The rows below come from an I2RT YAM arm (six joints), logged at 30 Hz.
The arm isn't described. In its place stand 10 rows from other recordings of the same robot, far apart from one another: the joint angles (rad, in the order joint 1, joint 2, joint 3, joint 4, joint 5, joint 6), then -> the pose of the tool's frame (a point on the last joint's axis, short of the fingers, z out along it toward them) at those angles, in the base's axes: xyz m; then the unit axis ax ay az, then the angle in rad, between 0 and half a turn.
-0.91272, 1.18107, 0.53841, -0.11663, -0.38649, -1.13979 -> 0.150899 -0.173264 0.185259 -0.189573 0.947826 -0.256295 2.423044
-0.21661, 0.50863, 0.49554, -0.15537, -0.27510, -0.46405 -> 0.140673 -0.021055 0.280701 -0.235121 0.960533 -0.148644 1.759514
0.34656, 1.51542, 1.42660, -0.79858, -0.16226, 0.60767 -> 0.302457 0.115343 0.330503 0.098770 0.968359 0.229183 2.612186
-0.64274, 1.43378, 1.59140, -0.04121, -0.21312, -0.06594 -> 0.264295 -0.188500 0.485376 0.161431 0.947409 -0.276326 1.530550
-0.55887, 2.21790, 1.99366, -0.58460, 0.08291, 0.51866 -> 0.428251 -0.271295 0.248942 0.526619 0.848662 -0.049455 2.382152
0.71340, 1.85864, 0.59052, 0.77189, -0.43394, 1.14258 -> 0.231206 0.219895 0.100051 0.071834 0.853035 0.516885 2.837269
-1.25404, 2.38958, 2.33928, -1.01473, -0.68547, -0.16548 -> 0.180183 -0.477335 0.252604 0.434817 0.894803 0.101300 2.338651
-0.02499, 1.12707, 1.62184, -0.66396, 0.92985, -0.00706 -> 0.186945 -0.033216 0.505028 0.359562 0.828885 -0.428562 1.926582
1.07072, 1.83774, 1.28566, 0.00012, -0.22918, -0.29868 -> 0.195363 0.374412 0.233763 -0.649140 0.698339 0.301561 2.293969
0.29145, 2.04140, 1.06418, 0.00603, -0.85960, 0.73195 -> 0.357517 0.135410 0.098997 0.069709 0.875077 0.478938 3.063275
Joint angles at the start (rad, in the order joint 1, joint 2, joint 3, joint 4, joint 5, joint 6):
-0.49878 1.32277 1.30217 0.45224 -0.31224 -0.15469
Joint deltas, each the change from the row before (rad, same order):
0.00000 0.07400 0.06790 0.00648 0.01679 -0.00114
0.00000 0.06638 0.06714 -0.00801 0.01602 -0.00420
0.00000 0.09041 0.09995 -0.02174 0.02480 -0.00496
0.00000 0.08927 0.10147 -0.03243 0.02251 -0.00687
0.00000 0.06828 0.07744 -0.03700 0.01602 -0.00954
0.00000 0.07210 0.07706 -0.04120 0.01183 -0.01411
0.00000 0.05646 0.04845 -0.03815 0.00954 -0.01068
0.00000 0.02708 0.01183 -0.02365 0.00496 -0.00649
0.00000 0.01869 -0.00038 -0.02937 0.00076 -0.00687
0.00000 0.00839 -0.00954 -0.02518 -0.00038 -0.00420
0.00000 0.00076 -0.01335 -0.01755 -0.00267 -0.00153
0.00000 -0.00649 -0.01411 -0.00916 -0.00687 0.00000
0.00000 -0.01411 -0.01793 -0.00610 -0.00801 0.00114
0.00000 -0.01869 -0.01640 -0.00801 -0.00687 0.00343
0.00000 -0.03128 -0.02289 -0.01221 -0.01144 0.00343
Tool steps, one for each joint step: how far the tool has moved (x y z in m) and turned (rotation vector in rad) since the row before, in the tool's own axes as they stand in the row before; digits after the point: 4 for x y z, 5 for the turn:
0.0066 -0.0054 0.0178 0.01664 0.00224 -0.00125
0.0064 -0.0045 0.0161 0.01473 0.00939 -0.00214
0.0085 -0.0059 0.0219 0.02257 0.01563 -0.00174
0.0101 -0.0047 0.0211 0.01890 0.02313 -0.00199
0.0100 -0.0026 0.0157 0.01100 0.02954 -0.00335
0.0130 -0.0016 0.0160 0.00498 0.03703 -0.00655
0.0153 0.0002 0.0120 0.00032 0.04624 -0.00153
0.0119 0.0012 0.0057 -0.00309 0.03838 0.00094
0.0125 0.0019 0.0039 -0.00946 0.04663 0.00225
0.0101 0.0019 0.0018 -0.00968 0.04122 0.00391
0.0069 0.0016 0.0002 -0.00952 0.02971 0.00447
0.0028 0.0012 -0.0014 -0.01037 0.01451 0.00326
0.0003 0.0010 -0.0033 -0.00997 0.00769 0.00314
-0.0020 0.0008 -0.0045 -0.00793 0.00394 0.00462
-0.0049 0.0010 -0.0077 -0.01198 0.00115 0.00426

